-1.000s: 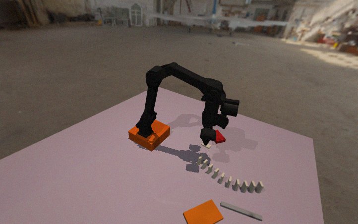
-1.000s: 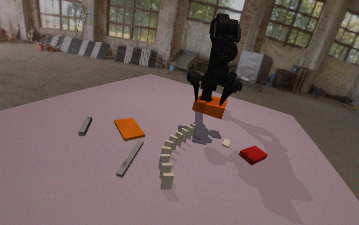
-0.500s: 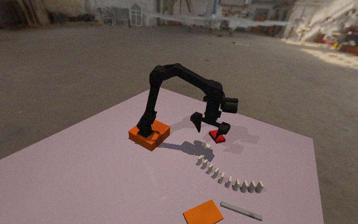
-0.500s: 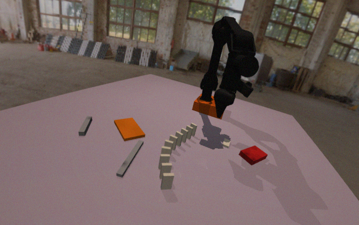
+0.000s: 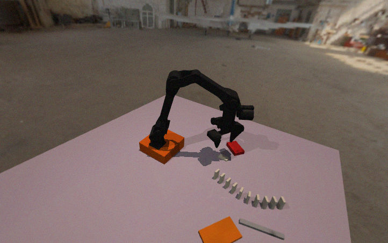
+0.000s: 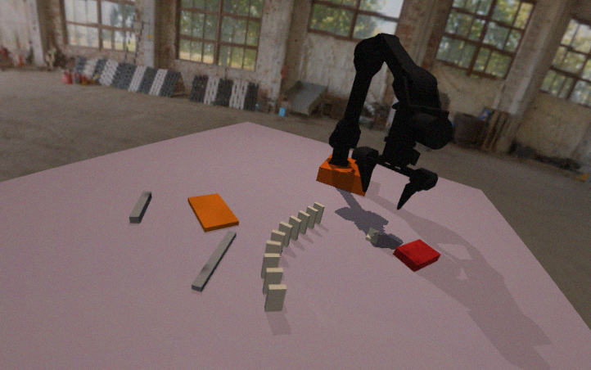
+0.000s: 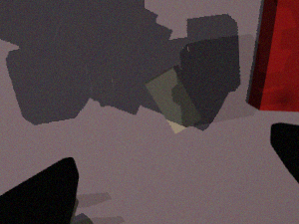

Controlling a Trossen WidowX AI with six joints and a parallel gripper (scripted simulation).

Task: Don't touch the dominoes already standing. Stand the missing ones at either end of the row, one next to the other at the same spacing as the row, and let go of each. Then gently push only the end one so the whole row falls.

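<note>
Now: gripper tip 120 mm to the right of the red block, 80 mm above it and 40 mm short of it. Round my gripper tip: short grey bar 480 mm to the right, 220 mm ahead, 90 mm below; orange flat plate 350 mm to the right, 140 mm ahead, 90 mm below.
</note>
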